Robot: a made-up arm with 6 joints.
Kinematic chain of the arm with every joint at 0, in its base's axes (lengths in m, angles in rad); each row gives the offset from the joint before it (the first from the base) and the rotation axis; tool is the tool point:
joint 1: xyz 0 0 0.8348 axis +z
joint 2: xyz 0.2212 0 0 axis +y
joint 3: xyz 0 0 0.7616 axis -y
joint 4: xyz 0 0 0.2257 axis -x
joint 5: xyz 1.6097 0 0 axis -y
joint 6: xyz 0.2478 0 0 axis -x
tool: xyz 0 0 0
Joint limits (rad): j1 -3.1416..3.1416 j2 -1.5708..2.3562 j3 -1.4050..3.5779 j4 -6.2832..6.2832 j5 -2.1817..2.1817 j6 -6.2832..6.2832
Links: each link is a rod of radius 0.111 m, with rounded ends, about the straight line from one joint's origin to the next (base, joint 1, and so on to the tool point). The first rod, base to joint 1, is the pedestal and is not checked.
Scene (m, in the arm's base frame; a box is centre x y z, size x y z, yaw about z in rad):
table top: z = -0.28
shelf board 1: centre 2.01 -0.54 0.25 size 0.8 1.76 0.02 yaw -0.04
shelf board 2: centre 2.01 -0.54 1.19 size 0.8 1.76 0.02 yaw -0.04
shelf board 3: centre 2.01 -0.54 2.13 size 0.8 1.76 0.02 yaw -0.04
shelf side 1: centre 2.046 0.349 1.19 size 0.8 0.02 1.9 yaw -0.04
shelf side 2: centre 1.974 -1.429 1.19 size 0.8 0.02 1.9 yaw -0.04
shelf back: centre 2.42 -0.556 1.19 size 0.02 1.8 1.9 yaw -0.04
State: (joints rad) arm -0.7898 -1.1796 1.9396 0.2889 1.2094 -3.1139
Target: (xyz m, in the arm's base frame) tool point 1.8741 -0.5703 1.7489
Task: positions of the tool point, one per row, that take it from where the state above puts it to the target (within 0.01 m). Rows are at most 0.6 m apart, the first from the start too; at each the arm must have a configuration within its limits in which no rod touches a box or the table.
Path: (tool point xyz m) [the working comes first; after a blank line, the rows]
Joints at the target: -0.3544 0.0349 -0.1351 0.4950 1.3777 -3.1139
Straight joint move there: touches shelf board 3.

1: -1.5436 1.5754 1.2989
2: -1.4638 1.4313 1.8608
3: -1.2580 1.1905 2.3482
4: -0.9426 0.8829 2.7170
5: -0.5465 0.5435 2.9349
6: -0.1077 0.2082 2.9851
7: 0.3295 -0.0900 2.8676
8: 0.7207 -0.3246 2.5992
9: 1.0249 -0.4783 2.2119
10: 1.2105 -0.5438 1.7490
11: 1.4156 -0.5665 1.7957
12: 1.6404 -0.5776 1.7967
13: 1.8741 -0.5703 1.7489

